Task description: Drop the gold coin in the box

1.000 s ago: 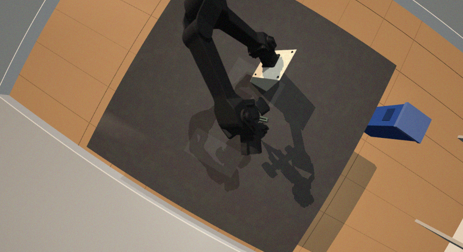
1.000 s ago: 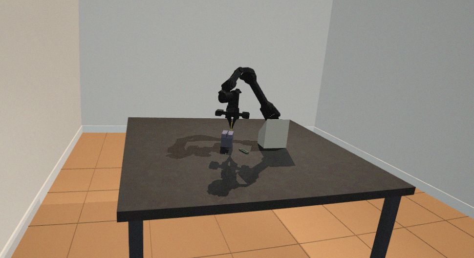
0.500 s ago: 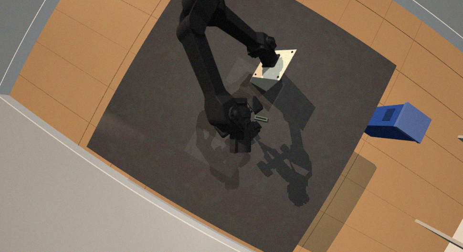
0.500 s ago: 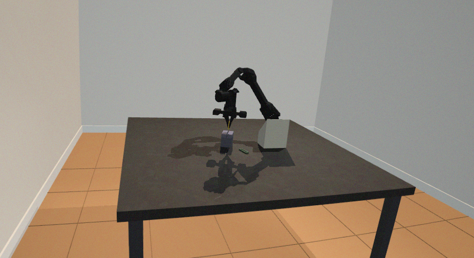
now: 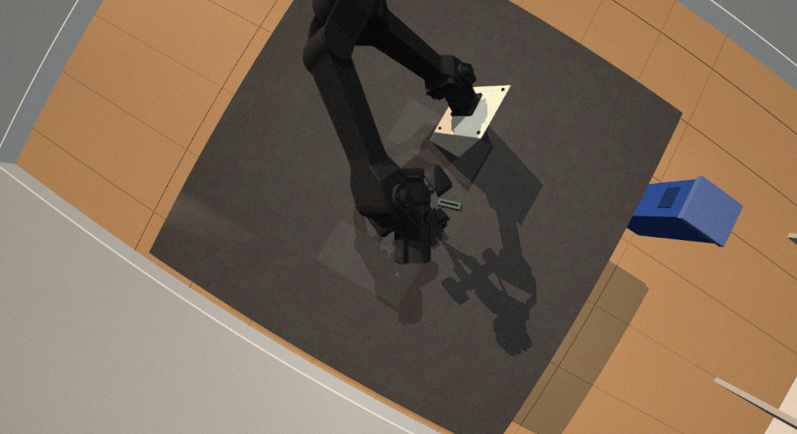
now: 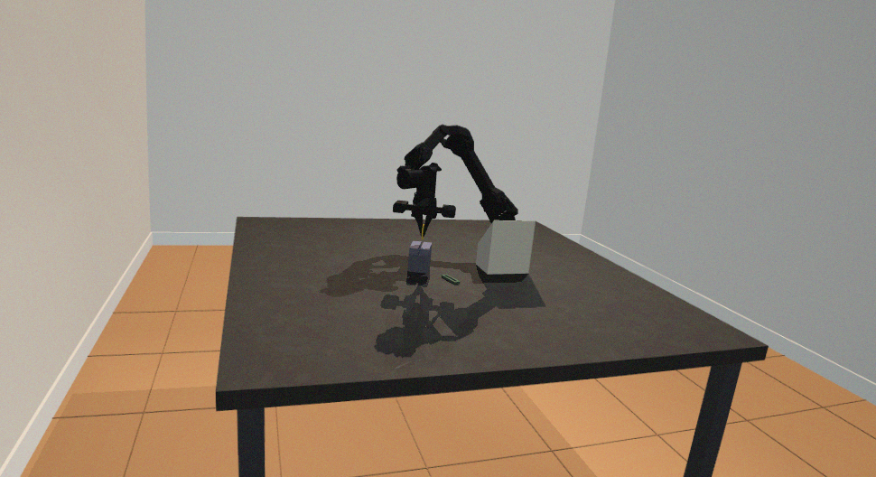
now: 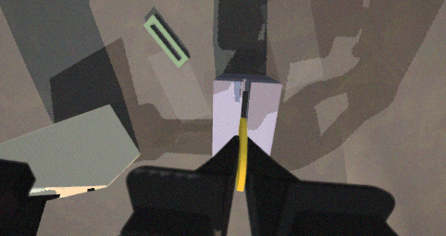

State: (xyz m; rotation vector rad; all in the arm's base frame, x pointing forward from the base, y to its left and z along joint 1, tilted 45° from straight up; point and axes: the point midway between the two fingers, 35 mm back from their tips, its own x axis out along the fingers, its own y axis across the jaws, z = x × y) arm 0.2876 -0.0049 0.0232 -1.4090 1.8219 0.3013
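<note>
Right now my gripper tip is 1 cm below the gold coin.
</note>
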